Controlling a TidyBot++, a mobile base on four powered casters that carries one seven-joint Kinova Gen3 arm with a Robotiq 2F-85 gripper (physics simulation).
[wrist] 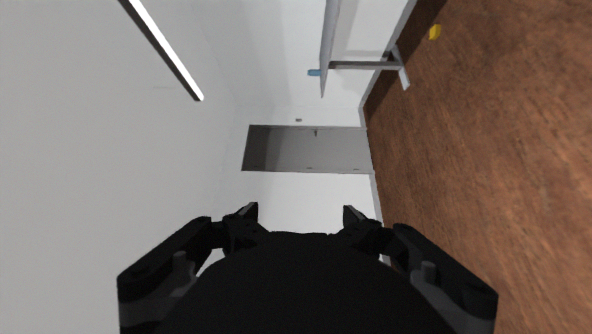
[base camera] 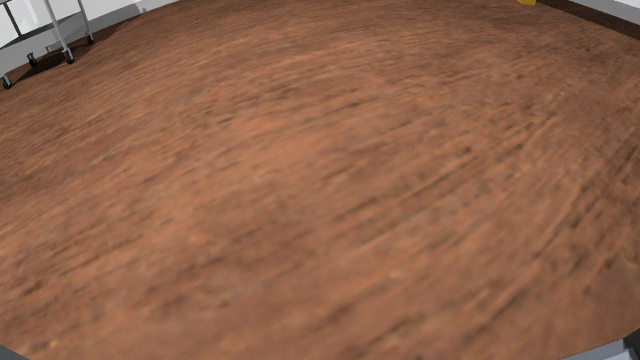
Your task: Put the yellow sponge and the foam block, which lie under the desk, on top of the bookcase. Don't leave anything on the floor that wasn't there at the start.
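Frame: origin at the arm's base, x right, y ahead, z up, level; millimetres.
Where they show: gripper, fingertip midpoint: (wrist: pixel 300 212).
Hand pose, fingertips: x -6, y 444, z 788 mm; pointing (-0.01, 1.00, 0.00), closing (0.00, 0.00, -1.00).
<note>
After its pixels a point has its place.
A small yellow block (base camera: pixel 526 1) {x 1141, y 1750, z -383 mm} (wrist: pixel 434 32) {x 1139, y 1756, z -352 mm} lies on the floor, cut off by the top edge of the base view and at the upper right of the wrist view; I cannot tell whether it is the sponge or the foam block. The wrist view is turned sideways, and the desk (wrist: pixel 328 45) {x 1048, y 1795, z 553 mm} shows there at the top, with the yellow block on the floor beyond its near foot. My gripper (wrist: pixel 300 212) {x -6, y 444, z 788 mm} is open and empty, well away from the block and the desk. The bookcase does not show in either view.
A wheeled metal frame (base camera: pixel 57 30) {x -1184, y 1447, z -214 mm} stands by the wall at the upper left of the base view. The desk's leg (wrist: pixel 365 65) {x 1123, y 2238, z 39 mm} ends in a floor foot (wrist: pixel 404 77). A small blue thing (wrist: pixel 314 72) {x 1043, y 2253, z 636 mm} is on the desk top. A grey door (wrist: pixel 330 150) {x 138, y 2940, z 272 mm} is in the far wall.
</note>
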